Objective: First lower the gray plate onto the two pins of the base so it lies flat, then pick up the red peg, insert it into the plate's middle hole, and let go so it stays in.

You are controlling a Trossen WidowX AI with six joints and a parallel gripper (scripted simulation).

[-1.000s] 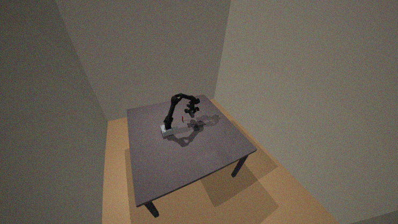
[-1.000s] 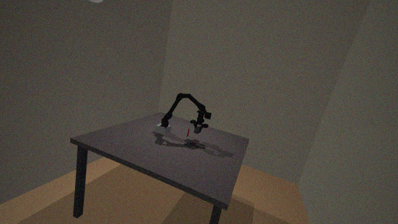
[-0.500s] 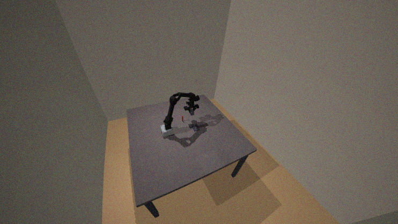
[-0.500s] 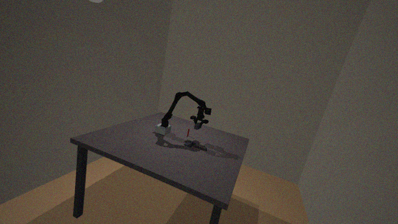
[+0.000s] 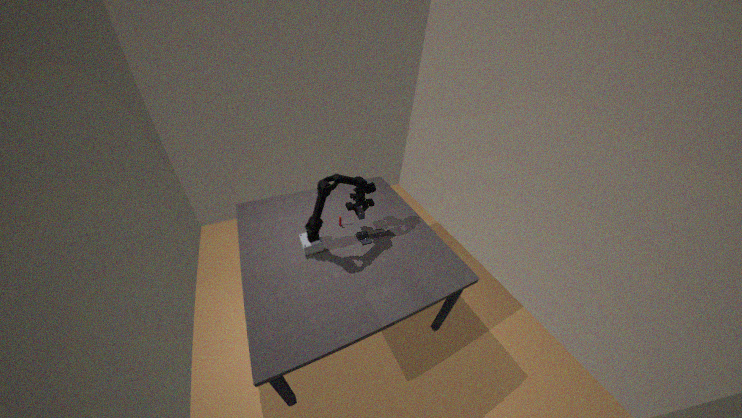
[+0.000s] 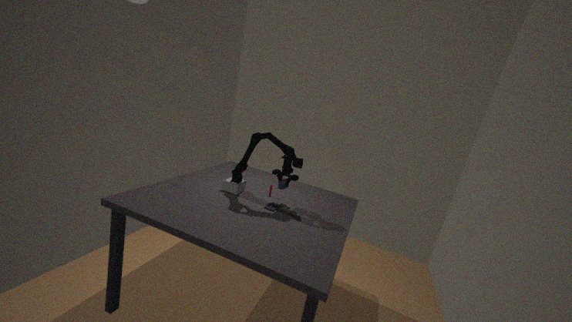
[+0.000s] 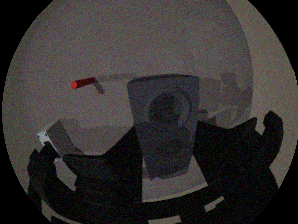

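Right now the red peg is 110 mm behind my gripper tip, 90 mm below it and 70 mm to the left of it. From my gripper tip the other things lie so: gray plate 30 mm above.
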